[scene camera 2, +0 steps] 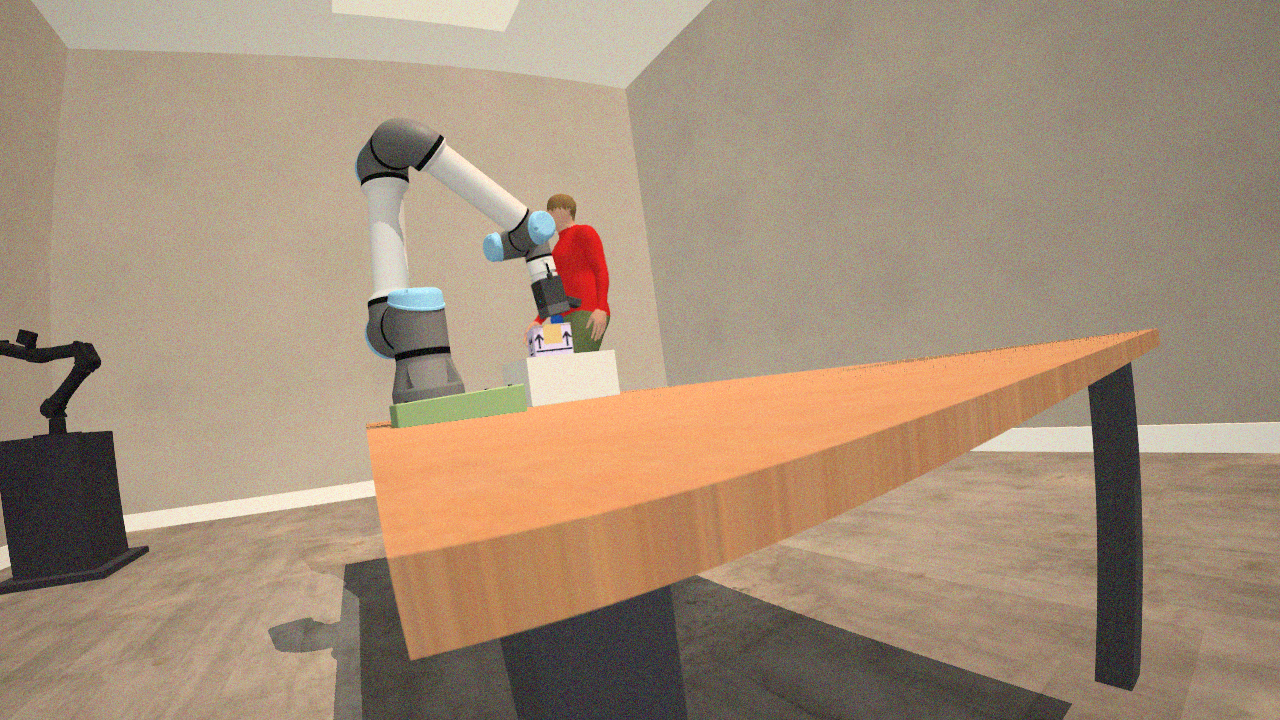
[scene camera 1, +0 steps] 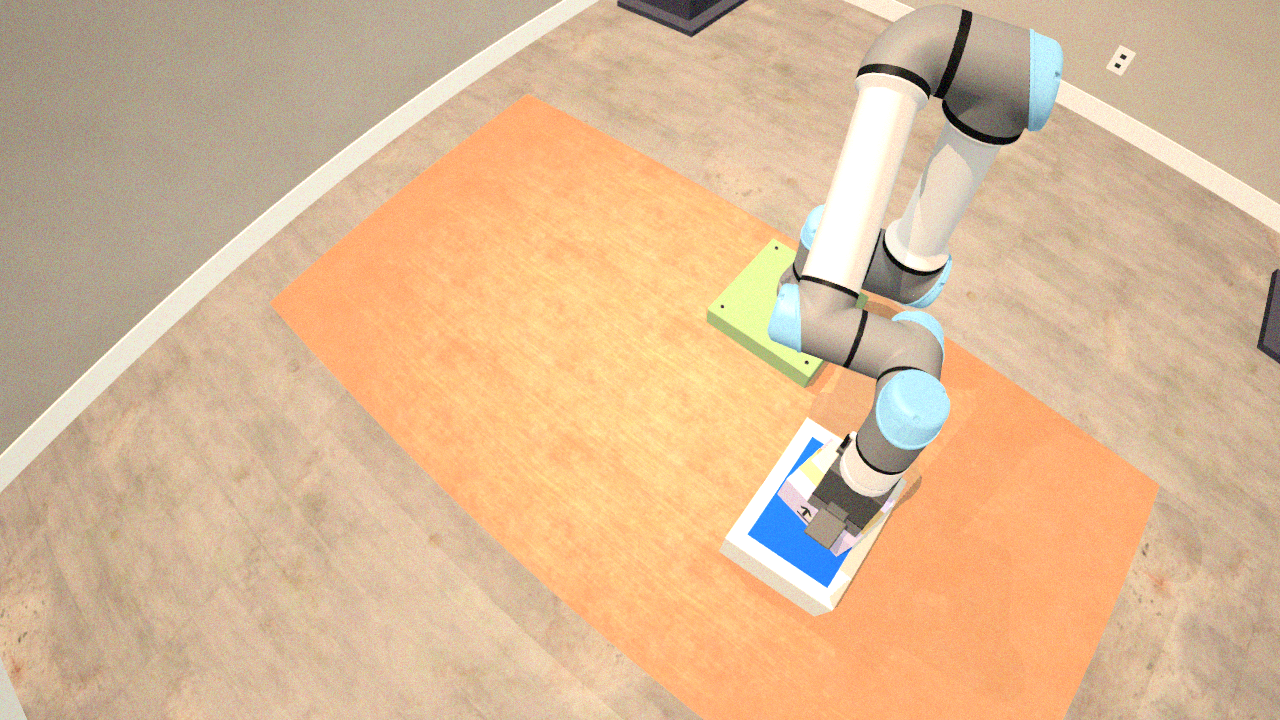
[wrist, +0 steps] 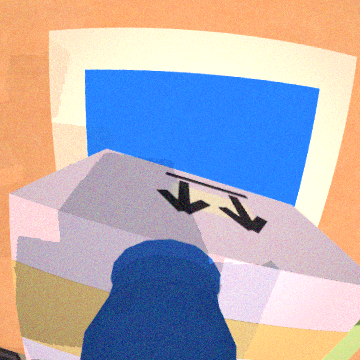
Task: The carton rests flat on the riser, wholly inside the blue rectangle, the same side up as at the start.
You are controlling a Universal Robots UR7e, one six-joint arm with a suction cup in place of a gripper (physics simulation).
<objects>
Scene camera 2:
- carton: gripped by the suction cup
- riser
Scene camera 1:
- carton
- riser
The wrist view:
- suction cup
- carton
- riser
</objects>
